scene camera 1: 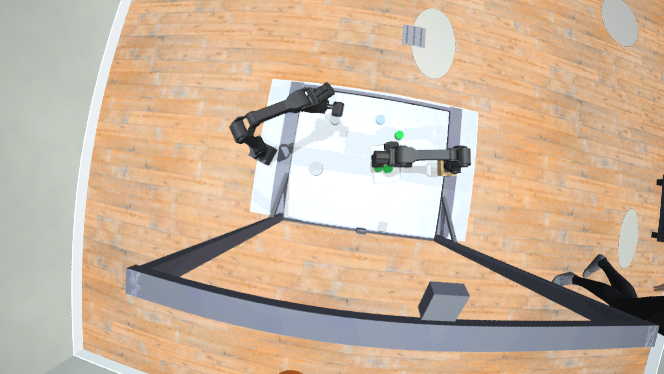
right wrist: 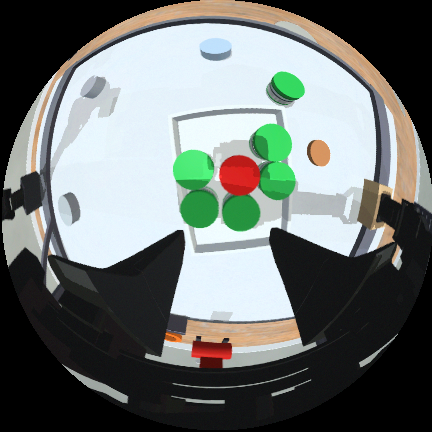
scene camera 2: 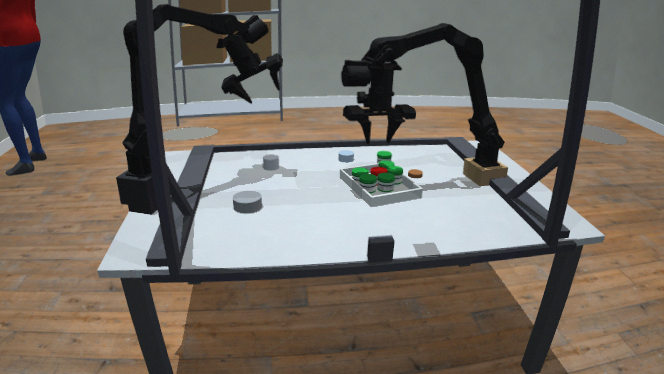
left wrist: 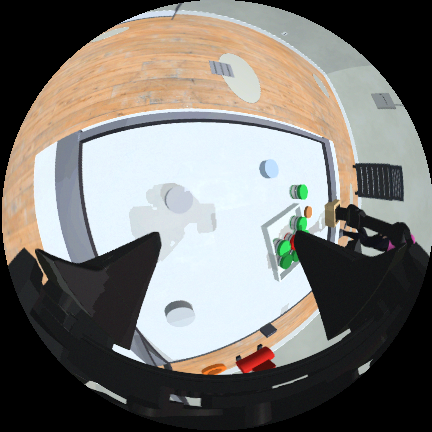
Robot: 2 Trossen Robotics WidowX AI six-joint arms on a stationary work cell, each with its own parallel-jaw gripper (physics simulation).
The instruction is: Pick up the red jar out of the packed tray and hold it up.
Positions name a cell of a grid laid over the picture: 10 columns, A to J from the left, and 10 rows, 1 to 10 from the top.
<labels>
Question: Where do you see a green jar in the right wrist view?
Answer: E5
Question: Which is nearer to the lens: the red jar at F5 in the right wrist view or the green jar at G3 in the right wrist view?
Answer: The red jar.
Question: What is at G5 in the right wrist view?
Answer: A green jar.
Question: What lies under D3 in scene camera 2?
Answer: My left gripper.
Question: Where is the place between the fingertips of my left gripper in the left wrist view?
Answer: F6
</labels>
